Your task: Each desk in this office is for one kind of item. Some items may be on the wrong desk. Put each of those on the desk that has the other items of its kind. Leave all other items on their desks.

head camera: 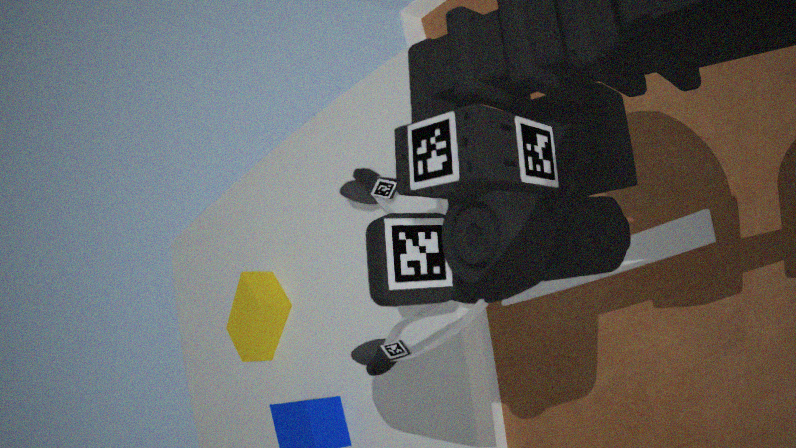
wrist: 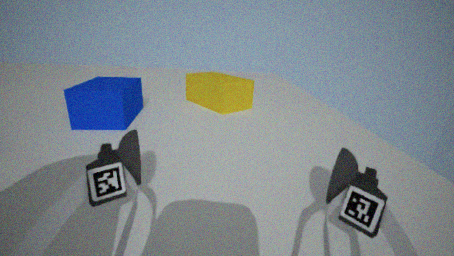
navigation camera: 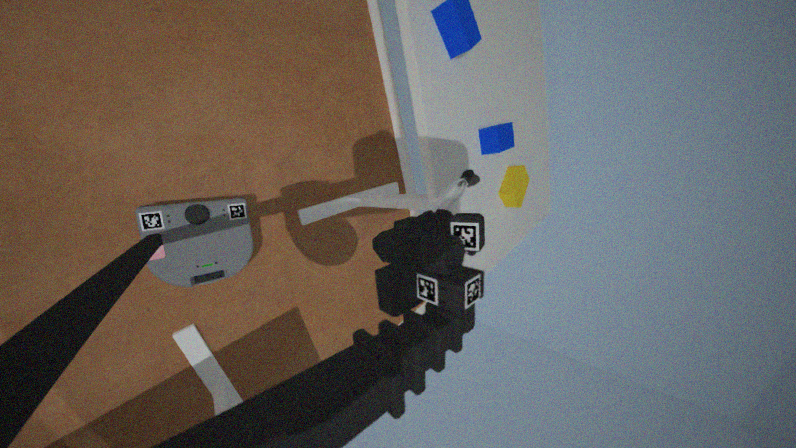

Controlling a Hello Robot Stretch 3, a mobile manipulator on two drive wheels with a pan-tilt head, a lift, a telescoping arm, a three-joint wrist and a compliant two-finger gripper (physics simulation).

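Places are measured from the robot's base along level axes (x ahead, y left, z up), in centimetres.
Pixels of known places: gripper, fingertip midpoint: (head camera: 357, 274) (wrist: 235, 158) (navigation camera: 474, 212); robot's base, origin of the base link: (navigation camera: 197, 213).
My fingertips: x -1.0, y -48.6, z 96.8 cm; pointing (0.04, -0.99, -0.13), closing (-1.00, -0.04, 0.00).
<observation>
Ahead of a thing's pixels: the offset from my fingertips to its middle. "spot": to the spot under its first point. Level surfaces: height alone.
A yellow block {dx +4.9, dy -21.4, dz +0.5 cm} (head camera: 257, 317) (navigation camera: 513, 186) (wrist: 220, 93) lies on the pale desk {dz -1.8 cm} (head camera: 311, 194) (navigation camera: 451, 94) (wrist: 280, 130) near its far edge. A blue block {dx +17.1, dy -10.5, dz +0.5 cm} (head camera: 310, 424) (navigation camera: 495, 139) (wrist: 102, 107) lies beside it, to its left in the wrist view. A second blue block {dx +37.1, dy +5.3, dz +0.5 cm} (navigation camera: 457, 27) lies farther along the same desk in the navigation view. My gripper (head camera: 364, 272) (wrist: 235, 158) is open and empty above the desk, short of the yellow block. In the wrist view the yellow block shows beyond the fingers, between them; the blue block shows beyond the left finger. One finger is hidden in the navigation view.
My base (navigation camera: 214, 244) stands on the brown floor {dz -96.7 cm} (navigation camera: 222, 100). A grey foot bar {spot: dx -3.8, dy -6.3, dz -94.2 cm} (head camera: 668, 242) (navigation camera: 320, 208) reaches out from under the desk. Another pale bar (navigation camera: 194, 345) shows on the floor near my arm. A blue-grey wall or background lies beyond the desk.
</observation>
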